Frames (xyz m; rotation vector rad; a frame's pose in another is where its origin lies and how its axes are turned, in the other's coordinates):
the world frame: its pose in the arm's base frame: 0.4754 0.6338 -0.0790 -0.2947 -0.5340 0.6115
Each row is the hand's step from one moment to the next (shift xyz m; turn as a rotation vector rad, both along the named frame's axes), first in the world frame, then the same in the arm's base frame.
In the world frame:
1: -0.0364 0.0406 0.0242 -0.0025 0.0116 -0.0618
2: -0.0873 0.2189 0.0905 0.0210 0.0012 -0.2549
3: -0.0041 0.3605 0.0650 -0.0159 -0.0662 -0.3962
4: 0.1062 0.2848 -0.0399 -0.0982 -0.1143 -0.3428
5: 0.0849 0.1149 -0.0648 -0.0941 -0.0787 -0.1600
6: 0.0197 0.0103 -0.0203 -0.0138 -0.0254 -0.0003
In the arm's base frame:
1: -0.0574 0.0121 -0.0108 0.0272 0.0010 -0.0568
2: -0.2121 0.1277 -0.0493 0.1553 -0.0132 -0.2028
3: -0.2063 0.2869 -0.0967 0.2395 -0.1036 -0.3058
4: -0.0368 0.2839 -0.1096 0.1754 -0.1860 -0.2736
5: 0.0412 0.1351 -0.0682 0.0603 -0.1362 -0.1358
6: 0.0201 0.0180 -0.0134 0.0024 -0.0284 0.0049

